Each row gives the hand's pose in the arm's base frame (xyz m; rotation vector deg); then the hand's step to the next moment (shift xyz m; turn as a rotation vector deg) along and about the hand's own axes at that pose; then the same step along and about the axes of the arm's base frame.
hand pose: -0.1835 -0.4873 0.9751 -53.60 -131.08 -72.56
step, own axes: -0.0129 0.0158 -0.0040 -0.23 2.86 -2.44
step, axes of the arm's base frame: 0.0203 -0.0022 0.0041 2.16 -1.07 2.90
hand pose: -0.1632 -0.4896 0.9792 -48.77 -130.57 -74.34
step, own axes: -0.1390 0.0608 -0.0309 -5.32 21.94 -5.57
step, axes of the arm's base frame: 0.1449 -0.0469 -0.0280 18.78 2.05 13.55
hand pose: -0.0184 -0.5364 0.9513 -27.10 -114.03 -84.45
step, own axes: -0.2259 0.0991 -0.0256 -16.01 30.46 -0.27
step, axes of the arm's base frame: 0.2363 0.0232 -0.0715 30.61 10.52 11.69
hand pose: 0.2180 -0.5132 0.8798 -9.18 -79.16 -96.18
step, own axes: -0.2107 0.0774 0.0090 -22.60 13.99 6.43
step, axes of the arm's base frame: 0.1694 0.1297 -0.0703 19.83 18.77 -1.55
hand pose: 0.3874 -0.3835 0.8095 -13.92 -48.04 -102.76
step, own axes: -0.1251 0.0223 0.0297 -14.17 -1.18 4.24
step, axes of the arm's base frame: 0.0619 0.1090 -0.0362 3.51 13.51 -5.02
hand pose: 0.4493 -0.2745 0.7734 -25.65 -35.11 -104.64
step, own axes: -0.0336 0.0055 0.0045 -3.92 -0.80 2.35
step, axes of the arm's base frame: 0.0161 0.0265 -0.0147 0.53 4.58 -0.55
